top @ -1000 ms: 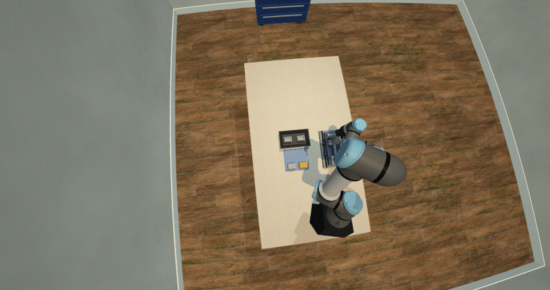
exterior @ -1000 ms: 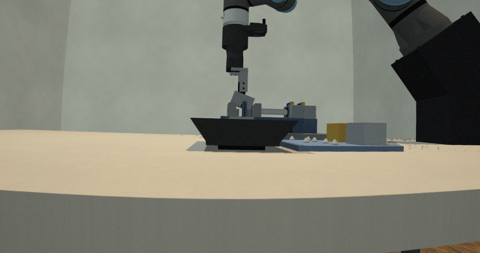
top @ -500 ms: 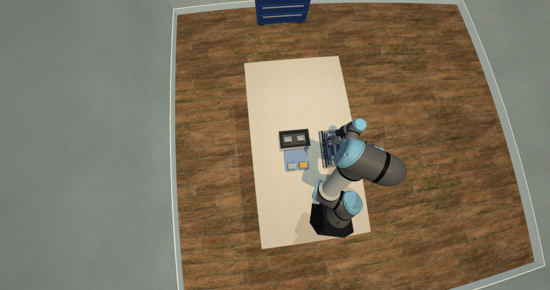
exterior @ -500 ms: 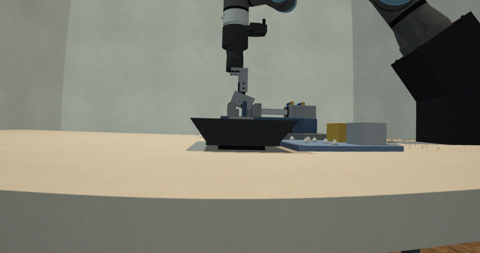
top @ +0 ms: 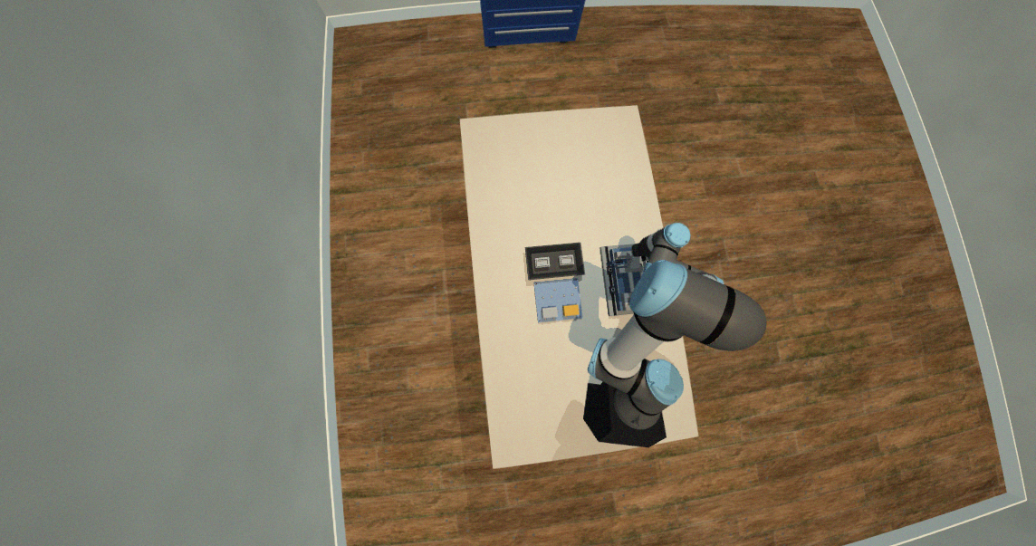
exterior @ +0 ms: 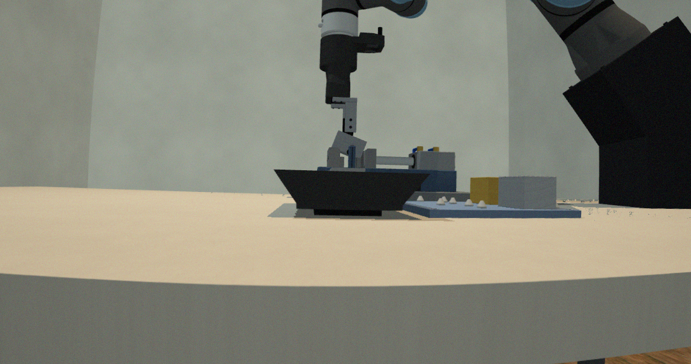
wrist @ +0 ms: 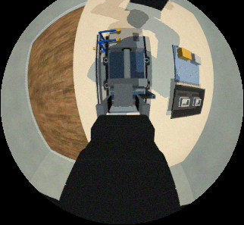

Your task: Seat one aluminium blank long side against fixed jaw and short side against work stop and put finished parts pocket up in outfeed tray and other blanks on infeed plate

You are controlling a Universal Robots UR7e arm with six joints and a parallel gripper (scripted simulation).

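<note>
My gripper is now 110 mm above the vise, 70 mm past it and 20 mm to the right of it. Also, from my hand: hose end block (160 mm behind, 70 mm below, 40 mm to the left); brass blank (290 mm to the left, 130 mm behind, 120 mm below).
</note>
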